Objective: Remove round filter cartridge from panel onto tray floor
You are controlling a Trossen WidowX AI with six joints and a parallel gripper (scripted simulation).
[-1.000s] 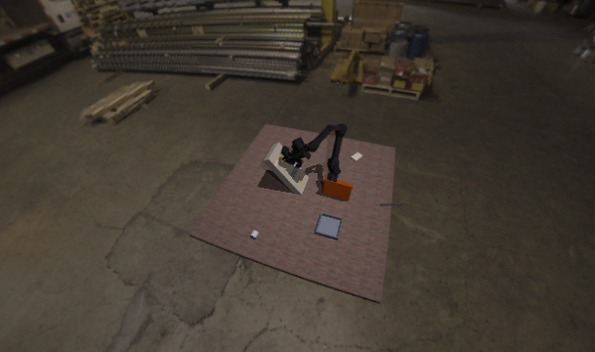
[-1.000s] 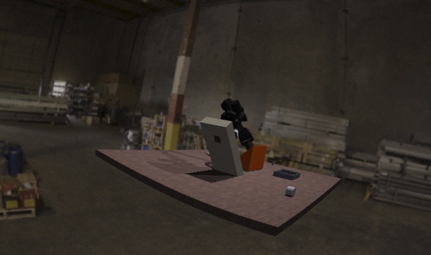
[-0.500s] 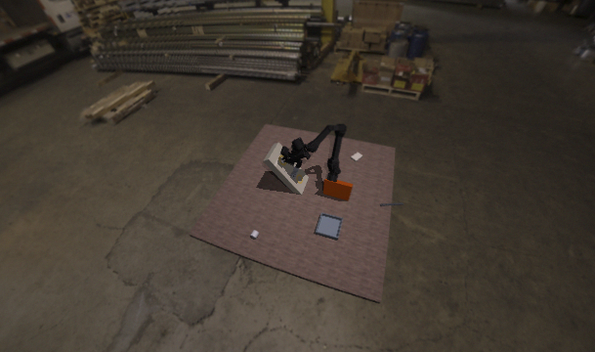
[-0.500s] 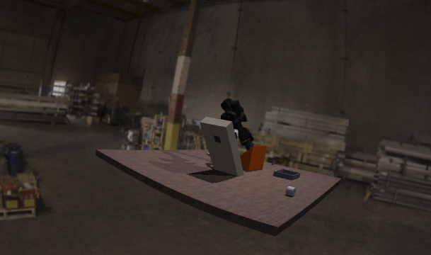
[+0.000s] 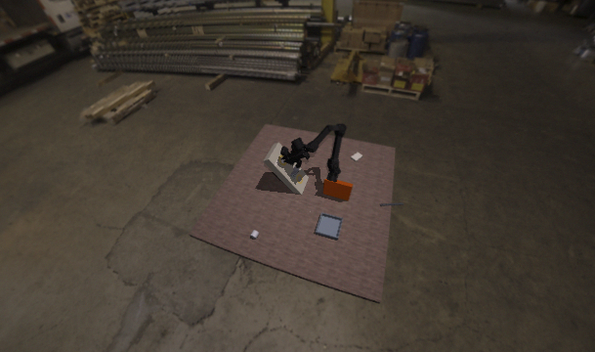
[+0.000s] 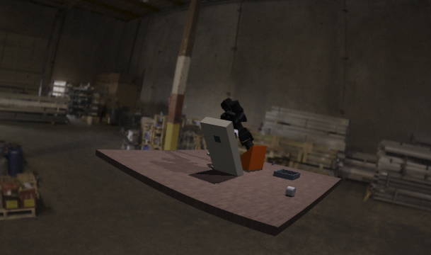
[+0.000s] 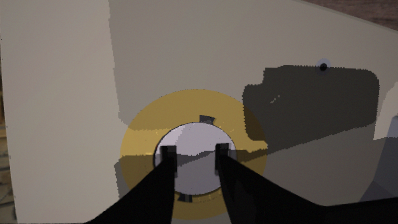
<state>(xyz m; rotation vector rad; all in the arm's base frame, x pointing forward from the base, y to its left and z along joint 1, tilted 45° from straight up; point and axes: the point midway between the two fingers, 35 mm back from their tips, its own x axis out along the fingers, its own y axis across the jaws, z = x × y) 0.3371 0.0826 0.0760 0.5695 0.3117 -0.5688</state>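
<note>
Right now the round filter cartridge is 20 mm ahead of my gripper tip and 10 mm below it. The rest, counted from my gripper tip: beige service panel: 30 mm behind, 80 mm below; flat white piece: 490 mm behind, 430 mm to the right, 230 mm below; blue-grey tray: 430 mm behind, 280 mm to the left, 230 mm below.
</note>
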